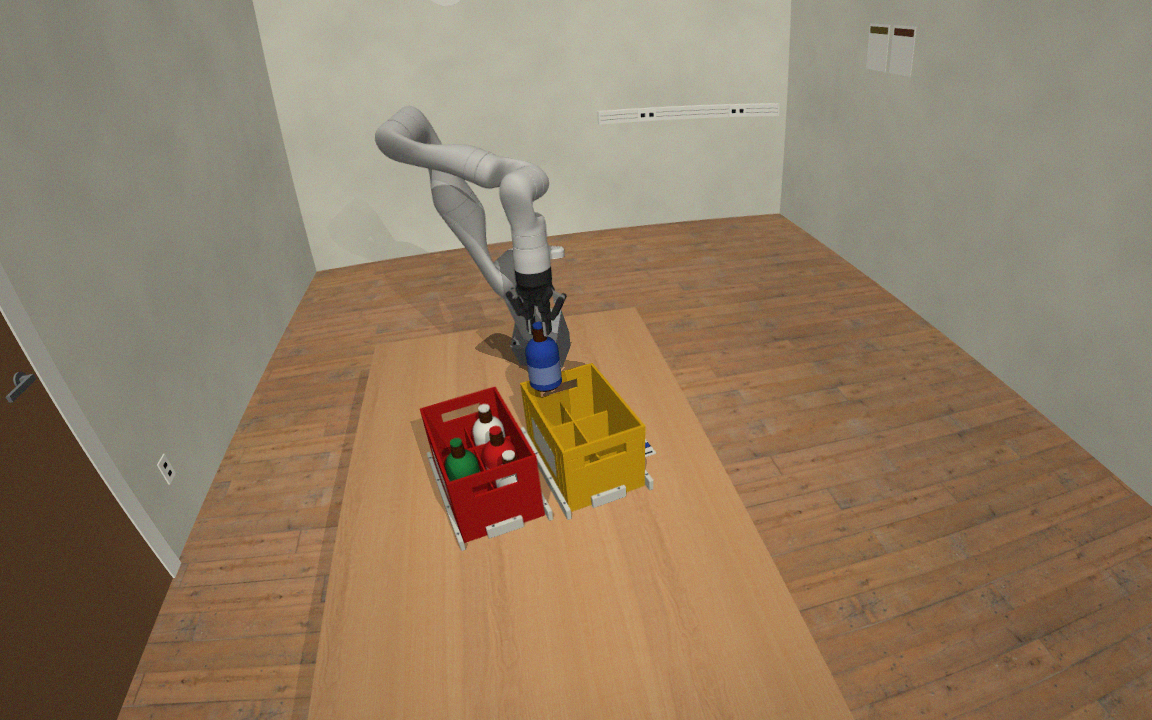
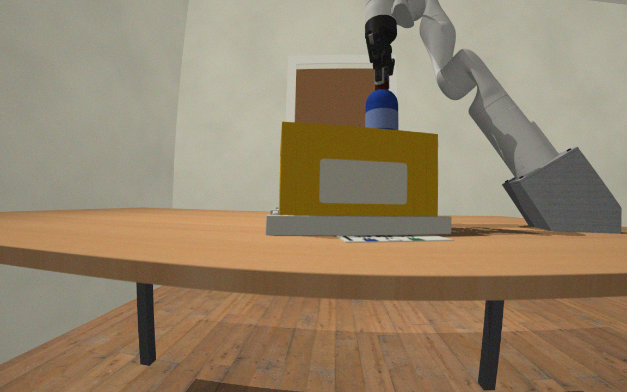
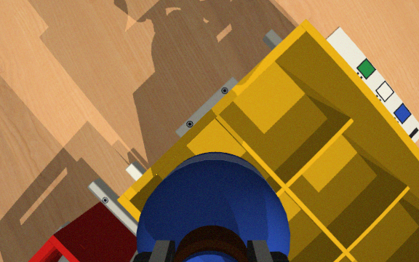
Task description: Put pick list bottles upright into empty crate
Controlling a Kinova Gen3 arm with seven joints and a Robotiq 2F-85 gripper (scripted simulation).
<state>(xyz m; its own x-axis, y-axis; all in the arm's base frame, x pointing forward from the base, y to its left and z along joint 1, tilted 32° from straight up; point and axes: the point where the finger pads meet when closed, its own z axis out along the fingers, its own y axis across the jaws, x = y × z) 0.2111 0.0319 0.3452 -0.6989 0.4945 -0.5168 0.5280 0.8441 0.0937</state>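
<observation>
The blue bottle is 70 mm below my hand. From my hand the other things lie so: yellow crate: 80 mm ahead, 50 mm to the left, 250 mm below; red bottle: 100 mm ahead, 140 mm to the right, 250 mm below; red crate: 100 mm ahead, 180 mm to the right, 250 mm below.
</observation>
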